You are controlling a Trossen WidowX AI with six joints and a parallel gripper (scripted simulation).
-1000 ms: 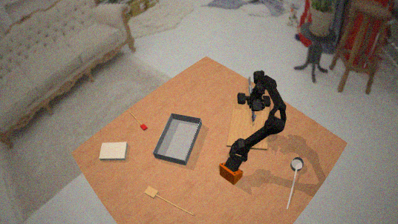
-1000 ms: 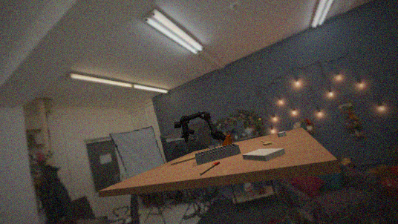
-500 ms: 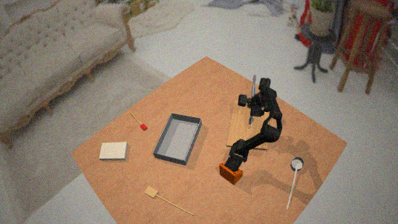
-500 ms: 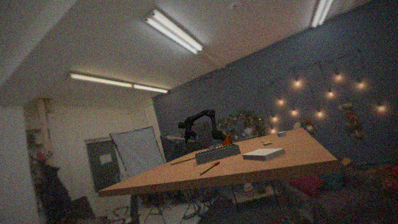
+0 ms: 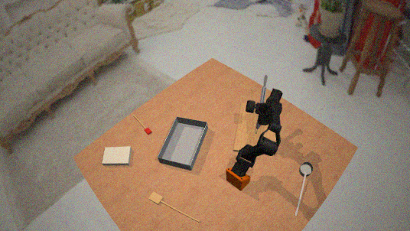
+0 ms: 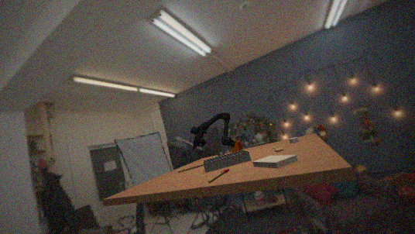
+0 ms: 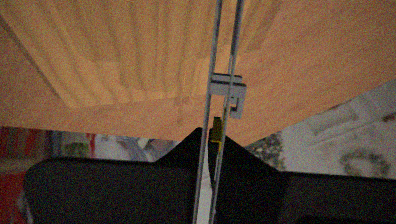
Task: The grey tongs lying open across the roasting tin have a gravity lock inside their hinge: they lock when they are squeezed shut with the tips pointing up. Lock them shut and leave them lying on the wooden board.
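Right now my gripper tip is 140 mm above the wooden board, 10 mm to the right of it and 10 mm past it. From my gripper tip the other things lie so: red-headed spatula (540 mm ahead, 450 mm to the left, 140 mm below); then grey roasting tin (370 mm to the left, 240 mm ahead, 120 mm below); then white block (710 mm to the left, 490 mm ahead, 140 mm below).
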